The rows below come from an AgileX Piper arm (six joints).
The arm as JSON. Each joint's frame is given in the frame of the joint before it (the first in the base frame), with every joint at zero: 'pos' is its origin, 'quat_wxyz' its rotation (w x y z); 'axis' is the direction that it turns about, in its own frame. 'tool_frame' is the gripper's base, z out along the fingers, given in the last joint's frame.
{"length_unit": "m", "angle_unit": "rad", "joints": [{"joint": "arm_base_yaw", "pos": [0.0, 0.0, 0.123], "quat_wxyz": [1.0, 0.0, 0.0, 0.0], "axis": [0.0, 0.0, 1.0]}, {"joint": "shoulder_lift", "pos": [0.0, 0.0, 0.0], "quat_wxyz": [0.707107, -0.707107, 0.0, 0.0], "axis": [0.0, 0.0, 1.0]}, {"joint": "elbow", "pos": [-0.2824, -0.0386, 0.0], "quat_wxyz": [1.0, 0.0, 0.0, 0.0], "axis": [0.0, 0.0, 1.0]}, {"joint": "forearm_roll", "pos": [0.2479, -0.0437, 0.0], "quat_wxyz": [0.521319, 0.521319, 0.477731, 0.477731], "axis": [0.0, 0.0, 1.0]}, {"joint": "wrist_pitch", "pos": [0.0, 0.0, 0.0], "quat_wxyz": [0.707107, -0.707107, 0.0, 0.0], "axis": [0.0, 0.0, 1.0]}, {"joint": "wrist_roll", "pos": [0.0, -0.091, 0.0], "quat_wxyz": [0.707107, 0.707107, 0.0, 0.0], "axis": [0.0, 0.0, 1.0]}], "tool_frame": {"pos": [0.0, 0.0, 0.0], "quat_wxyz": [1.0, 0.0, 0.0, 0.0]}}
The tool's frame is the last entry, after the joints.
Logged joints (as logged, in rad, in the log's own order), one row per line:
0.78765, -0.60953, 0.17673, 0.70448, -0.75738, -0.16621
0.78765, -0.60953, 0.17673, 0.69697, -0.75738, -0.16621
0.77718, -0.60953, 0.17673, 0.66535, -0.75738, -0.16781
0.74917, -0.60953, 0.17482, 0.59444, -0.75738, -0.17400
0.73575, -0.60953, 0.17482, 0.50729, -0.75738, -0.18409
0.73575, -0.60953, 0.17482, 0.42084, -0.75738, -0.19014
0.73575, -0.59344, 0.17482, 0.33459, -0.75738, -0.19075
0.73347, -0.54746, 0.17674, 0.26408, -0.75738, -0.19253
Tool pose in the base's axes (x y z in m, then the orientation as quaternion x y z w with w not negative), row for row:
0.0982, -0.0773, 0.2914, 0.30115, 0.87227, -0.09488, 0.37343
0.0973, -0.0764, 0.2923, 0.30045, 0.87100, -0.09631, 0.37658
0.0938, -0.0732, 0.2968, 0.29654, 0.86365, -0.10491, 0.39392
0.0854, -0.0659, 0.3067, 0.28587, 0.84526, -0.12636, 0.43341
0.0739, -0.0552, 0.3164, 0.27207, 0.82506, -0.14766, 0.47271
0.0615, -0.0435, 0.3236, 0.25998, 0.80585, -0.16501, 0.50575
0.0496, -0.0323, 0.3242, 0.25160, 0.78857, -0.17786, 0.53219
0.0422, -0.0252, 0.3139, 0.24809, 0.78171, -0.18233, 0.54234
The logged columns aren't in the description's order. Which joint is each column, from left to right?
Columns, left to right: wrist_pitch, elbow, forearm_roll, shoulder_lift, arm_base_yaw, wrist_roll.
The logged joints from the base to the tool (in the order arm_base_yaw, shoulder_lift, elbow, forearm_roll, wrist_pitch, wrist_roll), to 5 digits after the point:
-0.75738, 0.70448, -0.60953, 0.17673, 0.78765, -0.16621
-0.75738, 0.69697, -0.60953, 0.17673, 0.78765, -0.16621
-0.75738, 0.66535, -0.60953, 0.17673, 0.77718, -0.16781
-0.75738, 0.59444, -0.60953, 0.17482, 0.74917, -0.17400
-0.75738, 0.50729, -0.60953, 0.17482, 0.73575, -0.18409
-0.75738, 0.42084, -0.60953, 0.17482, 0.73575, -0.19014
-0.75738, 0.33459, -0.59344, 0.17482, 0.73575, -0.19075
-0.75738, 0.26408, -0.54746, 0.17674, 0.73347, -0.19253

